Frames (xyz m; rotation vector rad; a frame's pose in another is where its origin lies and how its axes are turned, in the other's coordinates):
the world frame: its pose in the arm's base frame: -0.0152 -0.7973 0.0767 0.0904 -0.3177 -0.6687
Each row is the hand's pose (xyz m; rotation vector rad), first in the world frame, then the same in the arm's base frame.
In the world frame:
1: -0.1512 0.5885 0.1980 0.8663 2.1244 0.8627
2: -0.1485 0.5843 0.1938 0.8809 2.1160 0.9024
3: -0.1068 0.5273 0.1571 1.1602 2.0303 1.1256
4: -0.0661 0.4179 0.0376 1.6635 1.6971 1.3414
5: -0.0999 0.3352 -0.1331 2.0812 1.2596 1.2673
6: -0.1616 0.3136 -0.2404 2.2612 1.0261 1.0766
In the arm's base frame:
1: 0.1602 -0.2388 0.3331 1.2855 1.3904 0.6801
2: 0.1610 -0.2439 0.3291 1.2866 1.3762 0.7179
3: 0.1696 -0.3151 0.2947 1.4458 1.2183 0.9756
4: 0.1726 -0.4284 0.1719 1.7297 0.8008 1.2570
5: 0.1527 -0.4753 -0.0139 1.9970 0.3221 1.2637
6: 0.1284 -0.4559 -0.1356 2.1504 0.0716 1.1250

